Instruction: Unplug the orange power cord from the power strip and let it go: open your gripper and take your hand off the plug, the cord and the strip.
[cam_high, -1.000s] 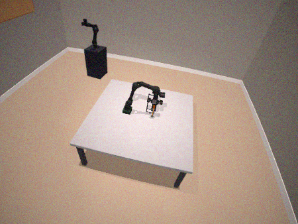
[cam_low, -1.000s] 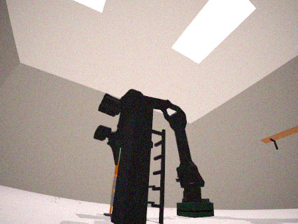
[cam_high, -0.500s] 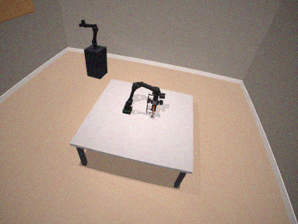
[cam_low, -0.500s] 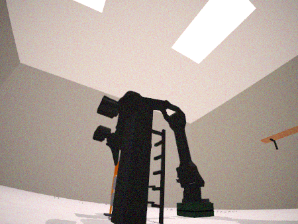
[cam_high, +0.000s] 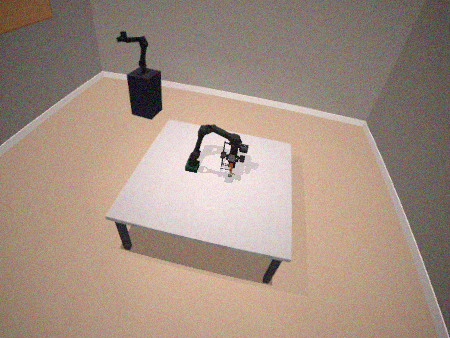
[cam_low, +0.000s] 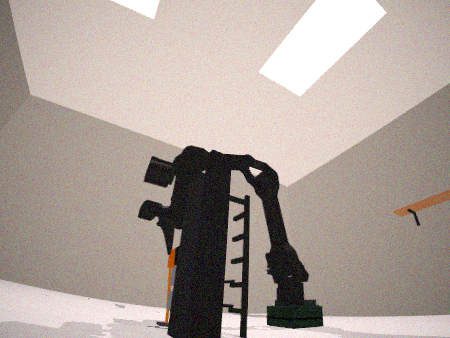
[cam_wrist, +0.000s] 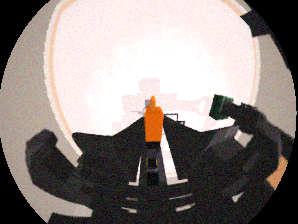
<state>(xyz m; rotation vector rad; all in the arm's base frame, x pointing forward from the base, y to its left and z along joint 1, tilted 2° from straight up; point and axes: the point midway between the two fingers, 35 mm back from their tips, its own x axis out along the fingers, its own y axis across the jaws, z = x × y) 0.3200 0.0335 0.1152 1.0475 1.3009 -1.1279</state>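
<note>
Right now the orange plug is 1 cm behind my gripper tip and 3 cm to the left of it.
</note>
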